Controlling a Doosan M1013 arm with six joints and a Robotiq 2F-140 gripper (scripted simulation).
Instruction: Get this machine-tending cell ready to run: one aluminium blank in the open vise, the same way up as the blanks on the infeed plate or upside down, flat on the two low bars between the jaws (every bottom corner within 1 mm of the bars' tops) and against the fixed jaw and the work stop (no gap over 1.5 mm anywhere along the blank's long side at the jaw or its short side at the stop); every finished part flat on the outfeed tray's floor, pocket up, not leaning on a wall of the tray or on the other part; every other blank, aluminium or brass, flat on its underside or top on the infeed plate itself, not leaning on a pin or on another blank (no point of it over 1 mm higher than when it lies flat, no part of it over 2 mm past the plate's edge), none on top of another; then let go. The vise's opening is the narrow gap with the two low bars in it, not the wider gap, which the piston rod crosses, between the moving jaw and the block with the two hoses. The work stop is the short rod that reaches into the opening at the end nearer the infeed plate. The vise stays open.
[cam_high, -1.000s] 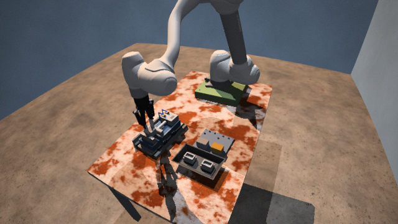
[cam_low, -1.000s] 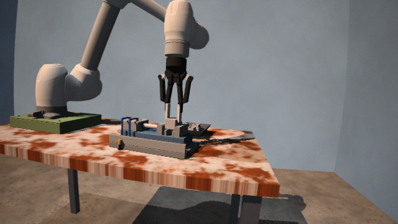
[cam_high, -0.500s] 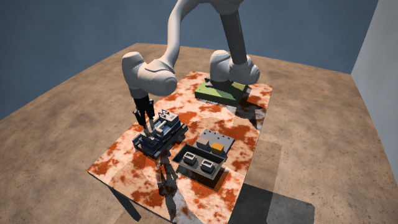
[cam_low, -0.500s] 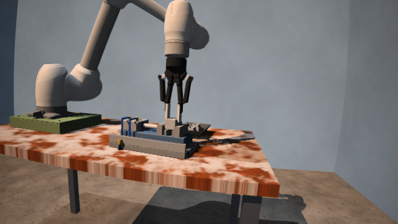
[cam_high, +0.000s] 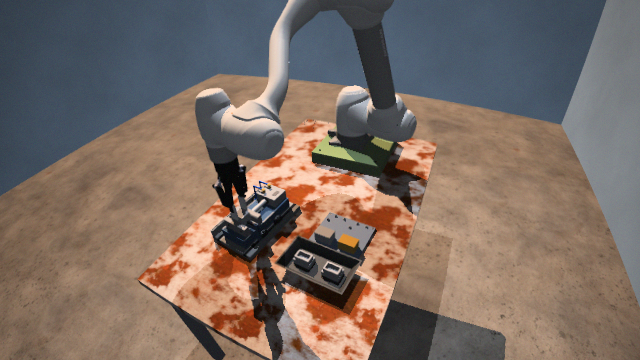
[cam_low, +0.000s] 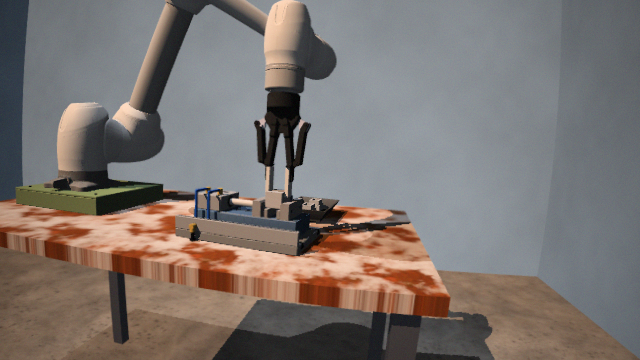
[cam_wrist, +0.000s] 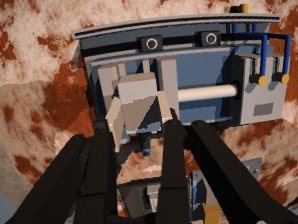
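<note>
Right now the piston rod is 90 mm behind my hand, 60 mm below it and 10 mm to the left of it. From my hand the other things lie so: infeed plate: 320 mm to the left, 140 mm behind, 130 mm below; vise: 100 mm below, 70 mm behind, 10 mm to the left; aluminium blank: 270 mm to the left, 110 mm below, 100 mm behind.
</note>
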